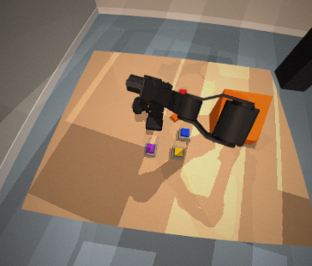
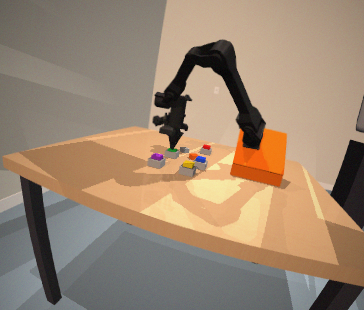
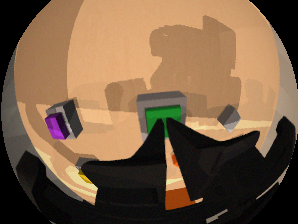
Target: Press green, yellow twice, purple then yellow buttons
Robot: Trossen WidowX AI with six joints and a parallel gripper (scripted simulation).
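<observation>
My gripper tip is right at the green button. Round my gripper tip: purple button (10 mm ahead, 140 mm to the left); then blue button (130 mm behind, 50 mm to the left); then small grey block (30 mm behind, 110 mm to the right, 20 mm below).
</observation>
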